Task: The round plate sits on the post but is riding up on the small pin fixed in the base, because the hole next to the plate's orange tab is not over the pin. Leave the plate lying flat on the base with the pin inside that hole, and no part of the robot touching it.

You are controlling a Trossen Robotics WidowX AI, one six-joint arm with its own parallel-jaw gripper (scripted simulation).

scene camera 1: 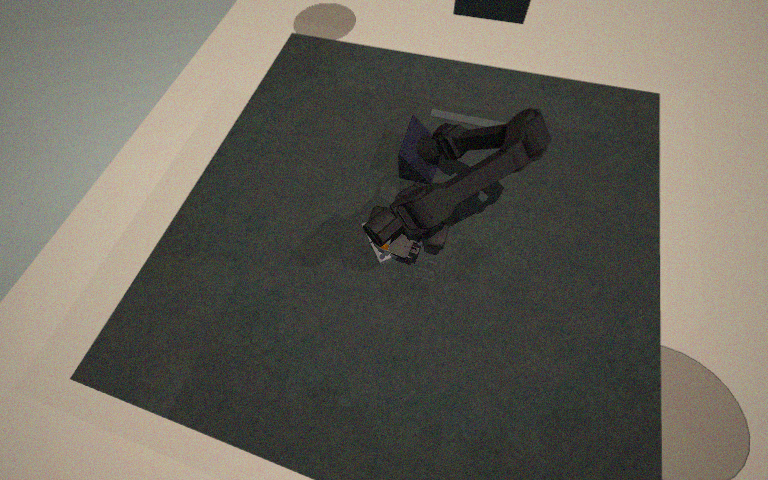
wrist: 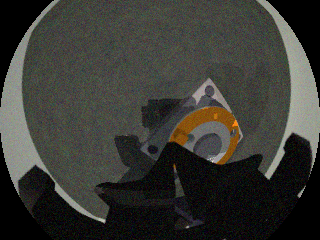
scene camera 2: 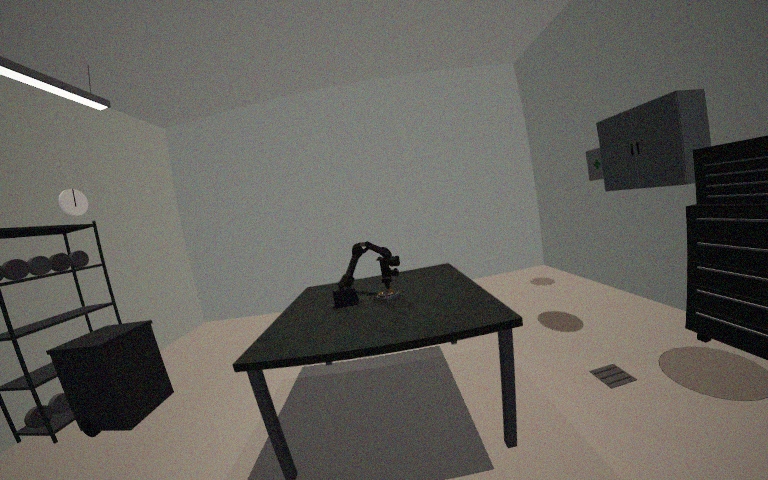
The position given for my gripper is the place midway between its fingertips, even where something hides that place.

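Observation:
My gripper [wrist: 170, 145], visible. Also a base [wrist: 205, 92], a plate [wrist: 211, 119].

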